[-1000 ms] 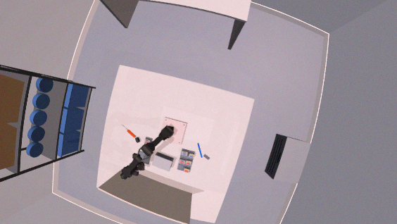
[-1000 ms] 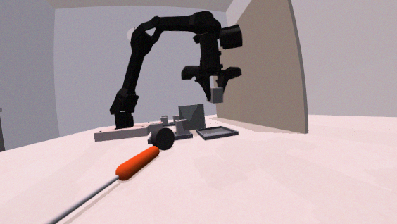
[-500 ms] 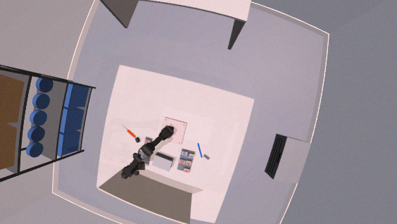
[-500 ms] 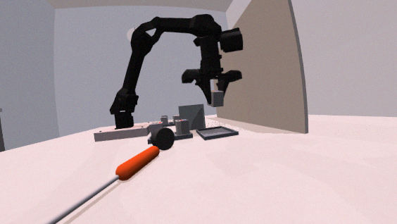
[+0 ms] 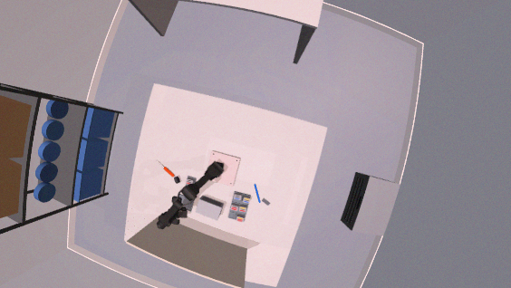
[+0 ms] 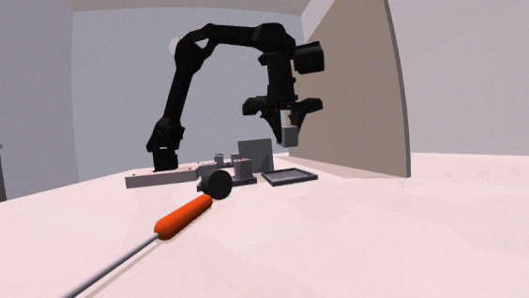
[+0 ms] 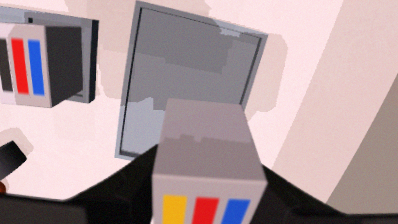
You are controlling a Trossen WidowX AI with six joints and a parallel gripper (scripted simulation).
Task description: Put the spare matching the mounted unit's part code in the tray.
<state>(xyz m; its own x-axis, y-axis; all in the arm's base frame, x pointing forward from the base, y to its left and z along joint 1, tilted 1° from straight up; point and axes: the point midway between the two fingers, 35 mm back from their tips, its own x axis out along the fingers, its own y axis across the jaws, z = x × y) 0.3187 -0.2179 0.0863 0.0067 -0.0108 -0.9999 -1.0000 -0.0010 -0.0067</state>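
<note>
My gripper tip is now 8 cm above the grey tray, 1 cm to the right of it and 1 cm past it. From my gripper tip the other things lie so: mounted grey unit (21 cm to the left, 3 cm below, 3 cm behind); then tan wall panel (21 cm ahead, 16 cm to the left, 14 cm above); then black tape roll (17 cm behind, 6 cm to the right, 6 cm below).
</note>
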